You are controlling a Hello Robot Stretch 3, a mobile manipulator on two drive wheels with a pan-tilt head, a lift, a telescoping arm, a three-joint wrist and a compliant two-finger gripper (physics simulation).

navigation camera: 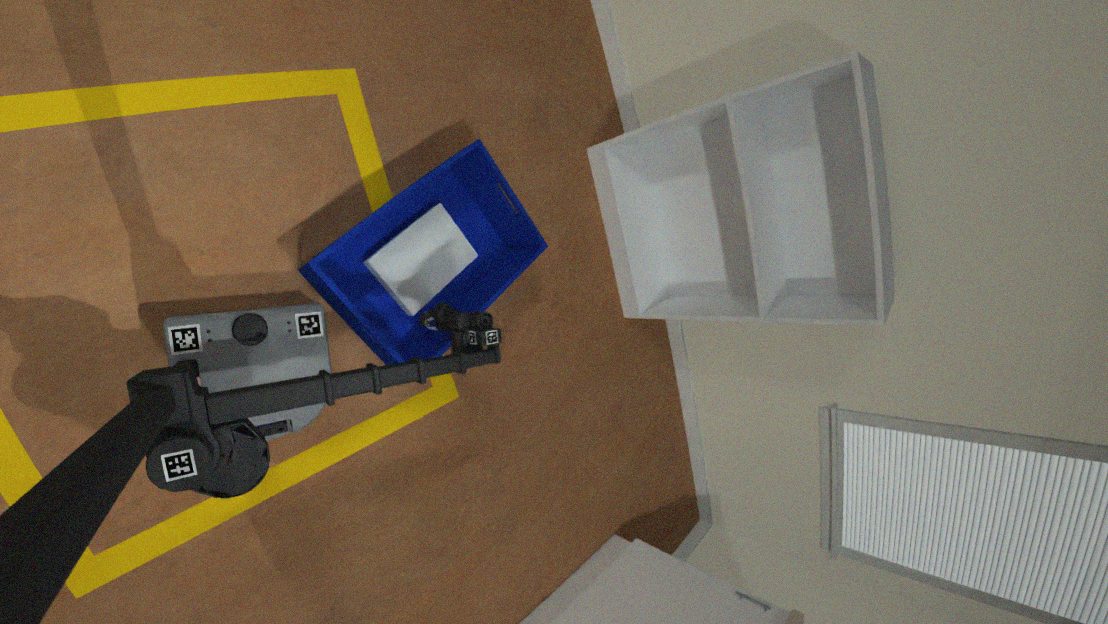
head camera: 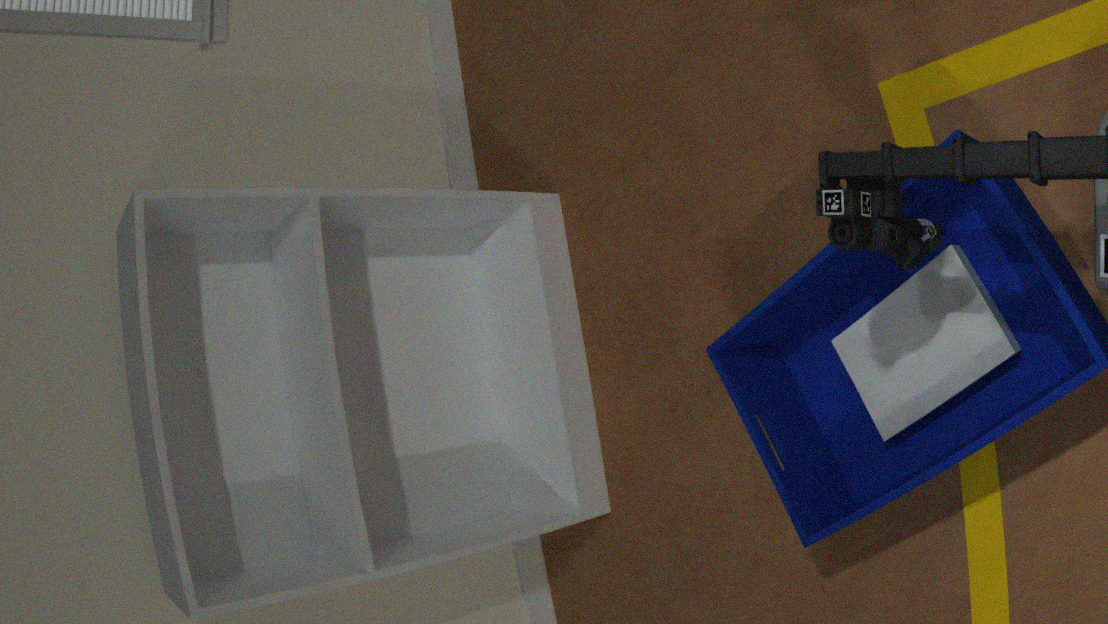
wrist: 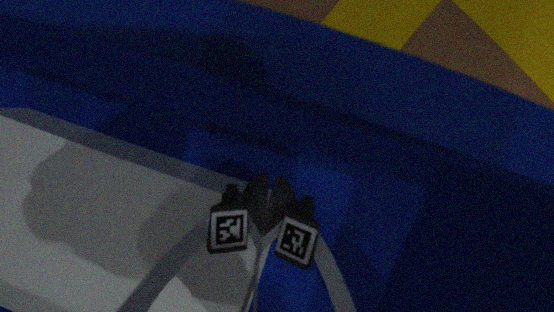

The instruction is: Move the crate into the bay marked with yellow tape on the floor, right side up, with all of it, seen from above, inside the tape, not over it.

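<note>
The blue crate is right side up and lies slantwise across one side of the yellow tape, partly inside the bay and partly outside it. A white box lies in the crate. My gripper is over the crate's interior, beside one edge of the white box. Its fingers are nearly together, with nothing seen between them. In the wrist view a crate wall runs beyond the fingertips, apart from them.
My grey base stands inside the bay close to the crate's end. My arm reaches across a crate corner. A white two-compartment shelf stands by the wall. A pale cabinet stands near the room corner.
</note>
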